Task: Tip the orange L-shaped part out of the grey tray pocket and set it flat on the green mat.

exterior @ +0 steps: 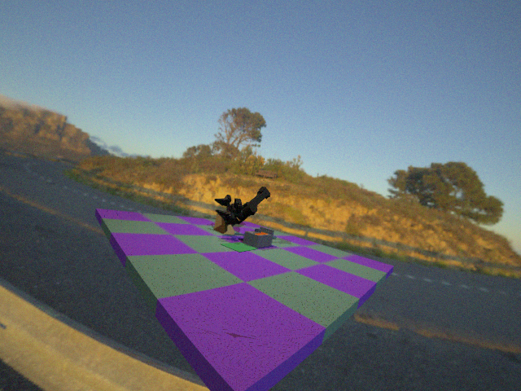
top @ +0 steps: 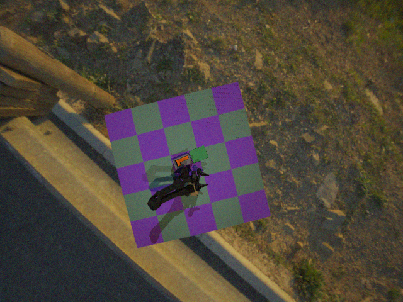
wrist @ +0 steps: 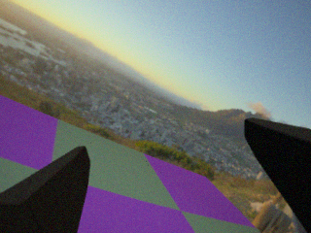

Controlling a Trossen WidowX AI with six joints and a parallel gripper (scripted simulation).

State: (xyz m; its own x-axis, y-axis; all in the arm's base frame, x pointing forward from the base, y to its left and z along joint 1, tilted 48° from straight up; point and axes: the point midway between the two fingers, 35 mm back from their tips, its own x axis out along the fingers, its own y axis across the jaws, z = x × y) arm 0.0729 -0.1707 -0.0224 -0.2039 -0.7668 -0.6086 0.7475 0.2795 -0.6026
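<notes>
The orange L-shaped part is 20 cm to the left of my gripper tip, 18 cm ahead of it and 12 cm below it. From my gripper tip the other things lie so: green mat 21 cm ahead, 18 cm below, 4 cm to the left.
</notes>
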